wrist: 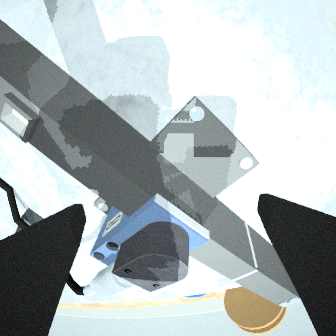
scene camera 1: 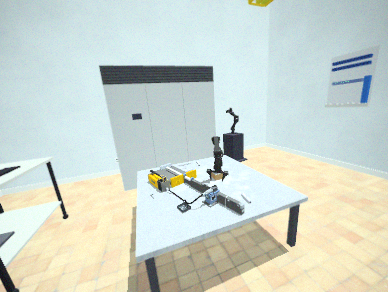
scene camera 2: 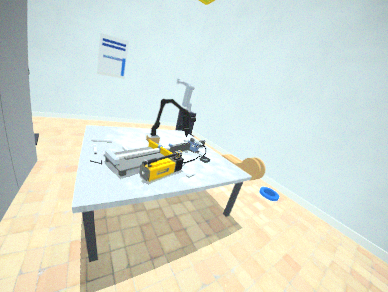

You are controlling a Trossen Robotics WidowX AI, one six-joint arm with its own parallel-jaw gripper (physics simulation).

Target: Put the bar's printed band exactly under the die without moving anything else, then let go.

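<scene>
A long dark grey bar runs beside a blue unit. In the wrist view a rounded dark block sits on the unit's near side. A thin white line crosses the bar toward its right end, right of the unit; I cannot tell for sure if it is the printed band. The die is not clearly distinguishable. My gripper is open and empty, above the bar and unit, with fingertips apart on either side of the unit in the wrist view.
A grey plate with holes sticks out past the bar's far side. A yellow and grey machine stands at the bar's other end. A black cable runs to a small black box. A white stick lies beside the bar.
</scene>
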